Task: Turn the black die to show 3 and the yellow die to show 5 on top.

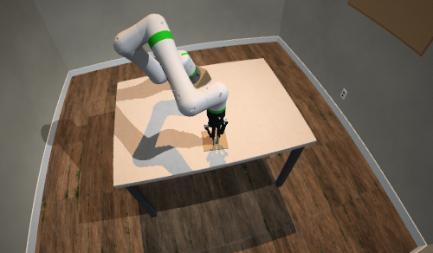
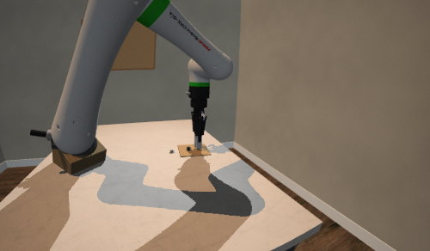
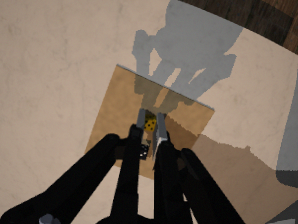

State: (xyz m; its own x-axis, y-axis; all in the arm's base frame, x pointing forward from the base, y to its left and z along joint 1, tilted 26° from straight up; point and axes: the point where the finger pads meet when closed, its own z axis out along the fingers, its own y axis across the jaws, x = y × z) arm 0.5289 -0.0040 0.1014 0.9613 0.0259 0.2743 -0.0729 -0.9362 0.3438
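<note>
My hand is 3 cm above the yellow die. Round my hand: tan mat (4 cm below, 2 cm behind); then white die (13 cm behind, 4 cm below, 2 cm to the left); then black die (5 cm behind, 3 cm below).
</note>
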